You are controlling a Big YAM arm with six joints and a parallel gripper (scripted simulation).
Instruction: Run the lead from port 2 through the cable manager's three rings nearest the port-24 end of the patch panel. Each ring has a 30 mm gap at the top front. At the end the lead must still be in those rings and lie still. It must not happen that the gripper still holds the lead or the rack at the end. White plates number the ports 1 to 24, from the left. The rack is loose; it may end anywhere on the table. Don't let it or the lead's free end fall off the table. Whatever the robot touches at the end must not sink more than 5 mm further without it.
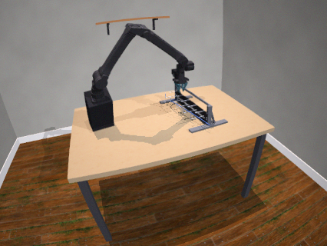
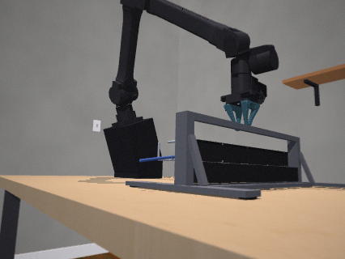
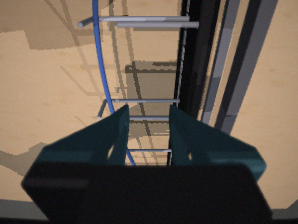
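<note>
Right now the grey rack is 90 mm below my hand, 60 mm ahead of it and 50 mm to the right of it.
</note>
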